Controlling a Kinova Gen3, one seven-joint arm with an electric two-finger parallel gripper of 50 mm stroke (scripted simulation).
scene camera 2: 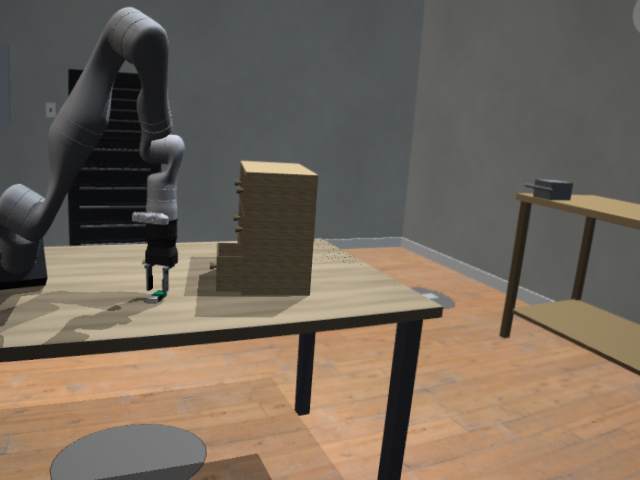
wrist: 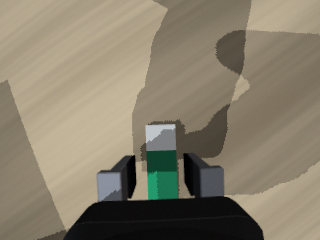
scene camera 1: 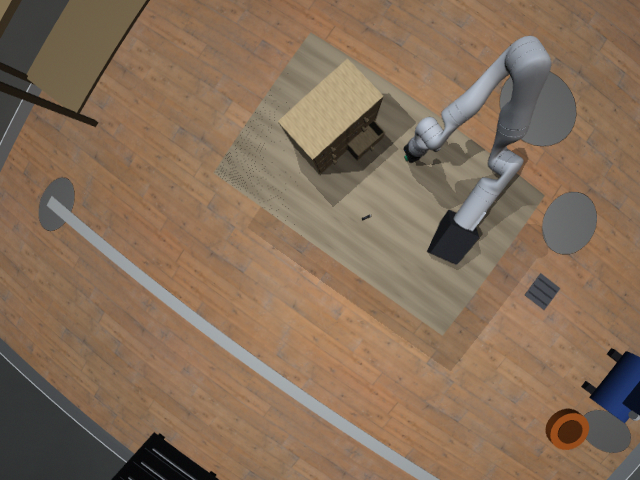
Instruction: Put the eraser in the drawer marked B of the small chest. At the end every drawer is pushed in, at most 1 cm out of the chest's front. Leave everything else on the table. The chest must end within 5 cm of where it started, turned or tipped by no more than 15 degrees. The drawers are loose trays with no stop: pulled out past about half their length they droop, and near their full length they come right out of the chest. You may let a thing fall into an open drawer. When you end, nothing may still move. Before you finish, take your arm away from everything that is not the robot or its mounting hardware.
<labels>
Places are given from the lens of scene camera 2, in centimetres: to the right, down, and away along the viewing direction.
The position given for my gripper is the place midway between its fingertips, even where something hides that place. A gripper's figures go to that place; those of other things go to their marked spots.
my gripper (scene camera 2: 157, 290): -41, 13, 126
wooden chest (scene camera 2: 279, 217): -10, -6, 131
drawer (scene camera 2: 228, 266): -24, 7, 133
</labels>
